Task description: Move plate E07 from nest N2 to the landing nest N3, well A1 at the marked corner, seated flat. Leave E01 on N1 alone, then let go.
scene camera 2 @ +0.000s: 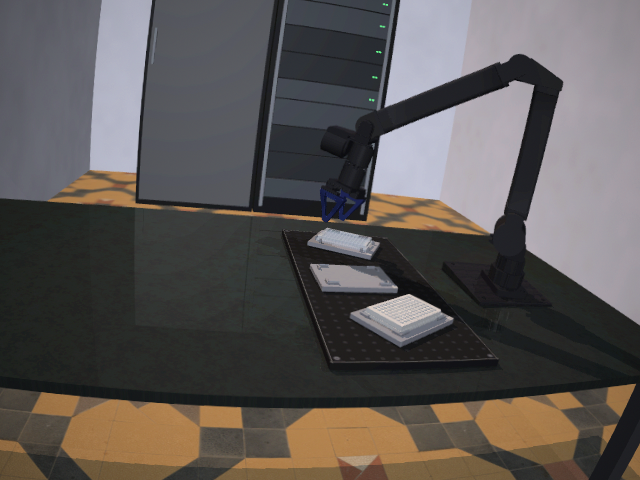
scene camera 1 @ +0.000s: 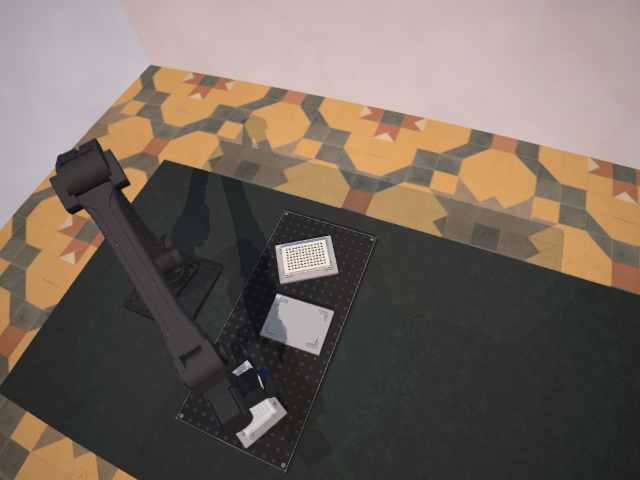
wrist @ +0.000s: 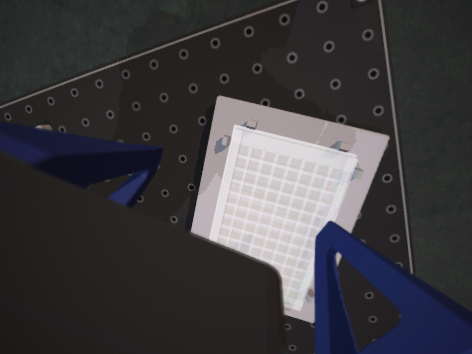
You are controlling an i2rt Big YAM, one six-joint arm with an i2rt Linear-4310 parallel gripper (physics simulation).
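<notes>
A clear gridded plate (scene camera 1: 262, 411) (scene camera 2: 345, 239) (wrist: 280, 200) lies in a grey nest (scene camera 1: 281, 412) (scene camera 2: 338, 250) (wrist: 300, 114) at the board's far end in the scene camera 2 view. An opaque white plate (scene camera 1: 306, 257) (scene camera 2: 405, 311) lies on the nest at the other end. No labels are readable, so I cannot tell which is E07 or E01. The middle nest (scene camera 1: 299, 325) (scene camera 2: 354, 279) is bare, with raised corner stops. My gripper (scene camera 2: 333, 220) (wrist: 244, 195) is open and empty above the clear plate. In the wrist view its right fingertip overlaps the nest's right edge; the left one is outside it.
The nests stand in a row on a black perforated board (scene camera 1: 356, 253) (scene camera 2: 330, 338) (wrist: 280, 45) on a dark table (scene camera 1: 439, 361) (scene camera 2: 180, 310). The arm's base (scene camera 1: 206, 273) (scene camera 2: 465, 281) stands beside the board. A server rack and cabinet stand behind the table in the scene camera 2 view.
</notes>
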